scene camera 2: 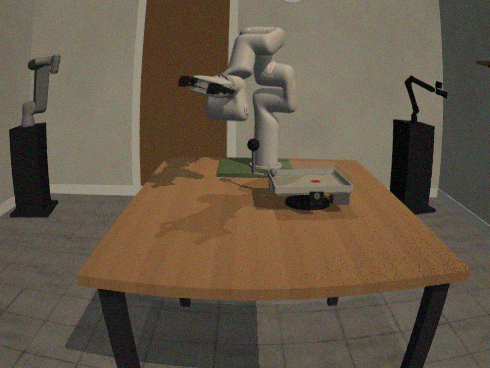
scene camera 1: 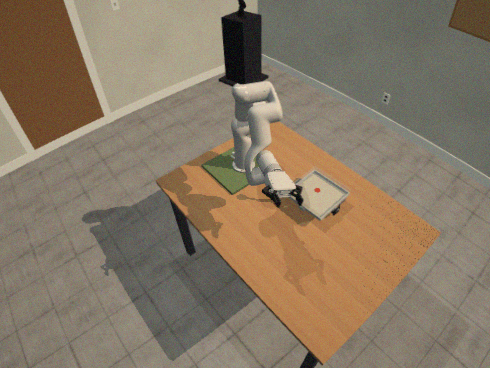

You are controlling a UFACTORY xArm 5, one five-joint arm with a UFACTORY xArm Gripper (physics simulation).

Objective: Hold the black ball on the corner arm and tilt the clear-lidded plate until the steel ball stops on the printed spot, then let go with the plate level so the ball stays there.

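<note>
The shallow clear-lidded plate stands on a round black base. A red printed spot marks its floor. In scene camera 2, the black ball tops an upright post on the arm at the plate's left far corner. A small grey round thing at that corner looks like the steel ball, clear of the spot. My gripper is open and empty, high above the table, left of and above the black ball in scene camera 2. In scene camera 1 it hides that corner and the black ball.
The arm's base stands on a green board at the far end of the wooden table. Black pedestals stand on the floor beyond the table. My arm's shadows fall across the table.
</note>
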